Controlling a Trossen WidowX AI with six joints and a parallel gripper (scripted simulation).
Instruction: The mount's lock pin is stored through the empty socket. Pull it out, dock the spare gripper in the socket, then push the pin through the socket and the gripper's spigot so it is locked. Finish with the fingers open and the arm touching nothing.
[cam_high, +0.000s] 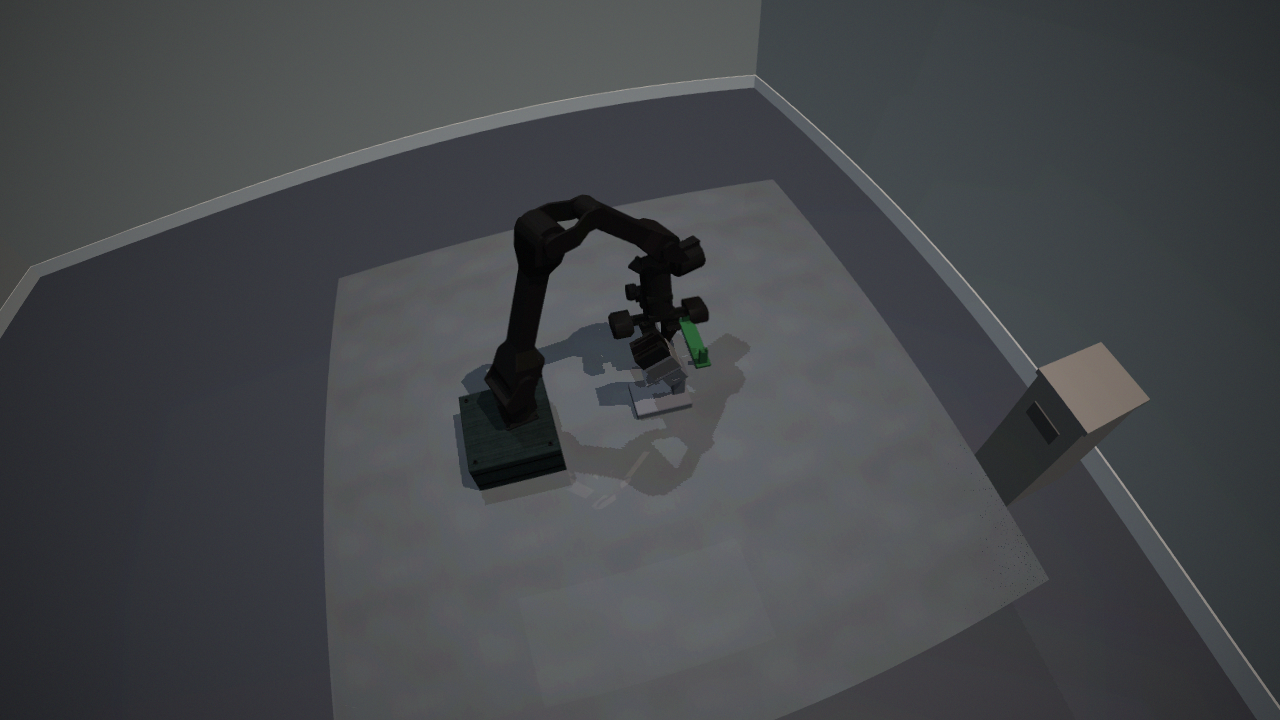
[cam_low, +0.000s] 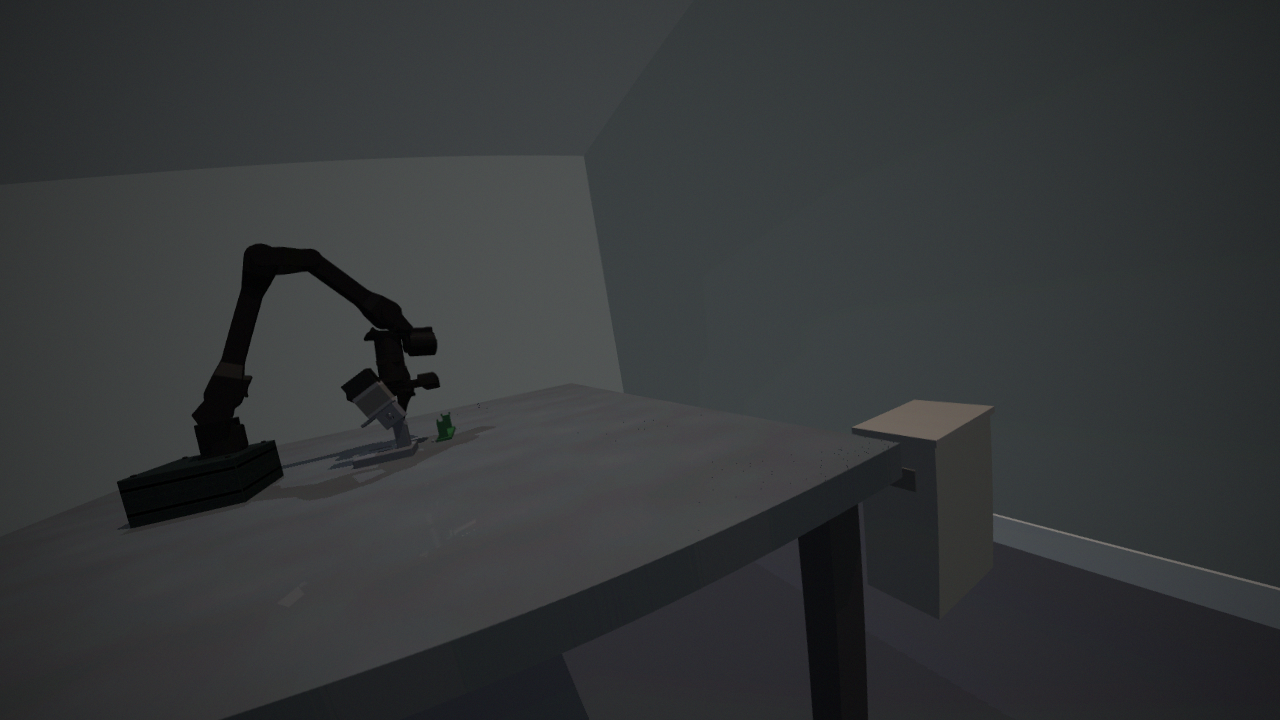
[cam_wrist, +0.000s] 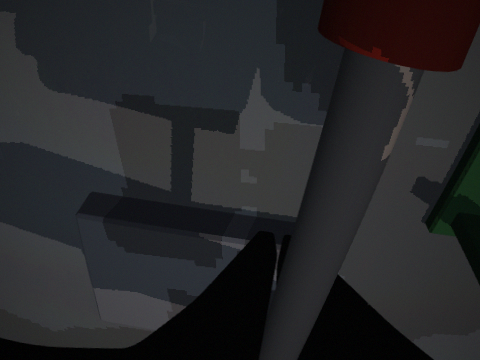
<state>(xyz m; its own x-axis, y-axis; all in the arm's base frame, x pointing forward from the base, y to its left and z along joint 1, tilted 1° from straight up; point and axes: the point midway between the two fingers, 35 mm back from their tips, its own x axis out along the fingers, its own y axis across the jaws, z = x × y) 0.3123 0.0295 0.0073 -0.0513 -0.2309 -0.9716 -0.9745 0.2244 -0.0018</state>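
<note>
My gripper tip is now 70 mm to the left of the grey mount and 30 mm past it. The rest, counted from my gripper tip: green pin rack: 90 mm ahead, 30 mm to the left, 20 mm below; spare gripper: 70 mm to the right, 70 mm above, 40 mm behind.
</note>
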